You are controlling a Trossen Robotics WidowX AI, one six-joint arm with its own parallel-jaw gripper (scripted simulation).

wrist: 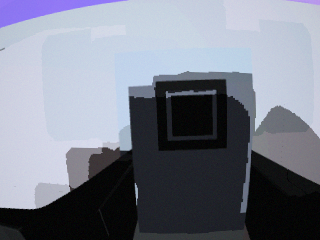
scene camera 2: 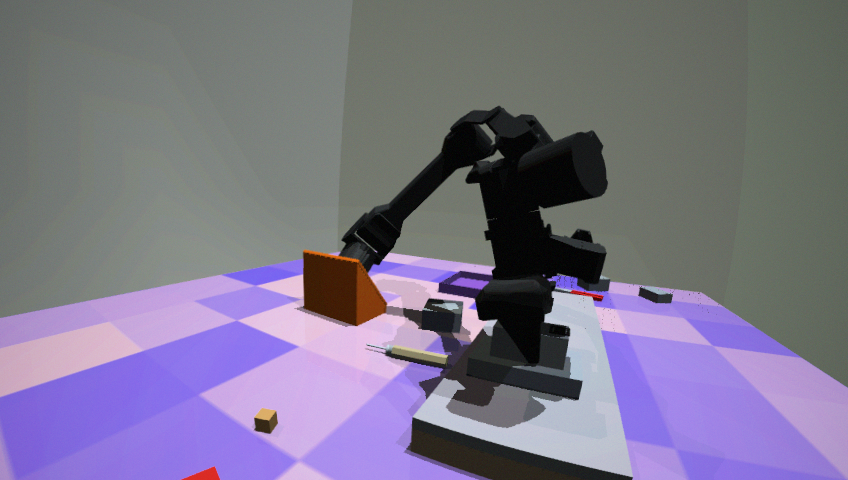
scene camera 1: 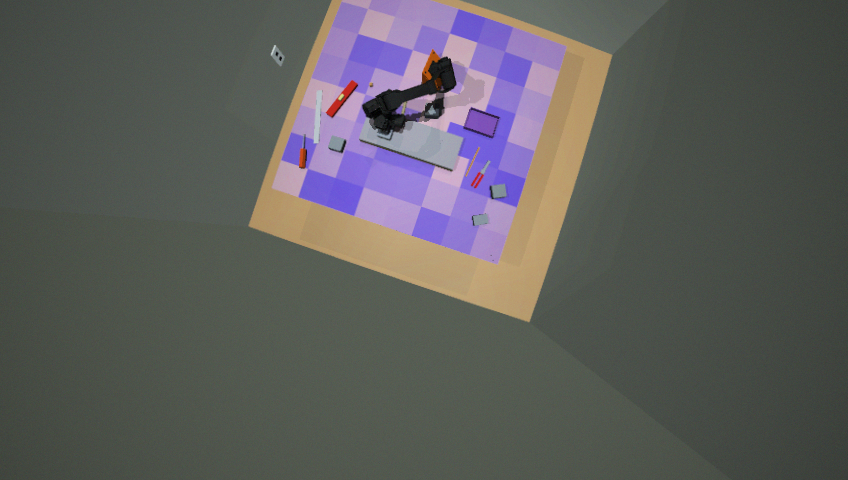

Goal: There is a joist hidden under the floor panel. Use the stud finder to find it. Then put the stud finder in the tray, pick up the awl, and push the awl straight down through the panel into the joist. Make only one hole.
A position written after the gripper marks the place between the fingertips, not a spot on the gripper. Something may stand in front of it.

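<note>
Gripper (scene camera 2: 536, 354) and (wrist: 186, 151). Stud finder (scene camera 2: 496, 357), also (wrist: 180, 180). Awl (scene camera 2: 432, 358); in the wrist view the awl is out of frame. Grey block (scene camera 2: 445, 315). Purple tray (scene camera 2: 468, 284), also (scene camera 1: 478, 121).
</note>
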